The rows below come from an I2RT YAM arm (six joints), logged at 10 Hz.
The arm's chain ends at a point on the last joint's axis. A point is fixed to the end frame.
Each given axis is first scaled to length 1.
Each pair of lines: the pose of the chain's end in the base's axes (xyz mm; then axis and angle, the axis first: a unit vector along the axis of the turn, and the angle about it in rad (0 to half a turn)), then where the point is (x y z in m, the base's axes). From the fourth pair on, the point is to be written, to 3 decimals.
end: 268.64 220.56 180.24 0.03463 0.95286 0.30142 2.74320
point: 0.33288 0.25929 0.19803
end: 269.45 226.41 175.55 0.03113 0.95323 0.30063 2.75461
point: 0.33348 0.26580 0.19266
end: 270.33 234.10 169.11 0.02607 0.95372 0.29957 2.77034
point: 0.33402 0.27442 0.18529
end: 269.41 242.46 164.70 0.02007 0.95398 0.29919 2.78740
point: 0.333 0.284 0.180
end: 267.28 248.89 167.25 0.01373 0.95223 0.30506 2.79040
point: 0.330 0.291 0.183
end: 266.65 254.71 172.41 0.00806 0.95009 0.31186 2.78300
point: 0.329 0.297 0.189
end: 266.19 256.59 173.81 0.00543 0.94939 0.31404 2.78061
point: 0.328 0.299 0.191
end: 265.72 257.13 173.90 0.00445 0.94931 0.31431 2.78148
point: 0.327 0.300 0.191
